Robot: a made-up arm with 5 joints.
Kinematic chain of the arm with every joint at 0, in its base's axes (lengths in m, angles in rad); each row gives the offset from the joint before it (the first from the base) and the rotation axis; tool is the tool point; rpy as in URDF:
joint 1: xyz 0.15 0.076 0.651 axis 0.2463 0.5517 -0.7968
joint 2: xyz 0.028 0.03 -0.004 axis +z
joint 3: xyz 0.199 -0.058 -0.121 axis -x
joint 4: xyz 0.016 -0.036 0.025 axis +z
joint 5: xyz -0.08 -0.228 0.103 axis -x
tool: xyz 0.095 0.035 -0.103 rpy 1.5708 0 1.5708
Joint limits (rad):
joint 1: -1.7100..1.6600
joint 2: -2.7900..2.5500
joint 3: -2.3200..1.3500
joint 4: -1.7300..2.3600
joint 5: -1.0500..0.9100
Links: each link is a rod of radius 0.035 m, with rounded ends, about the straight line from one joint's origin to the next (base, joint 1, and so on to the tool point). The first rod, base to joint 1, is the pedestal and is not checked.
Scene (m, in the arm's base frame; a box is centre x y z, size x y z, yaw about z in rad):
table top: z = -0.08
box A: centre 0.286 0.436 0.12 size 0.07 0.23 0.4 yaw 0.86
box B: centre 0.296 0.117 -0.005 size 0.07 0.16 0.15 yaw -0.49
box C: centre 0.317 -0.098 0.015 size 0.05 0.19 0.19 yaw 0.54
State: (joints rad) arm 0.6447 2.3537 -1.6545 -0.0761 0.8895
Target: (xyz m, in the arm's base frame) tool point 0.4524 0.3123 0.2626
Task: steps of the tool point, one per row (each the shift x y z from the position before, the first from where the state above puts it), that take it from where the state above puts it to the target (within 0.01 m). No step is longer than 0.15 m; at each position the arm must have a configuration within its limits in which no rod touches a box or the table.
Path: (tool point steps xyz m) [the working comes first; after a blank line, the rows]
Joints at the target: 0.6464 1.7809 -0.7866 0.0474 0.9100
Straight joint move there: touches box A.

1: 0.0608 -0.0925 -0.0305
2: 0.0698 -0.0800 0.0117
3: 0.0675 0.0146 -0.0016
4: 0.0712 -0.0109 0.0070
5: 0.0658 -0.0364 0.0151
6: 0.0210 0.0551 -0.0151
7: 0.0217 0.0546 0.0013

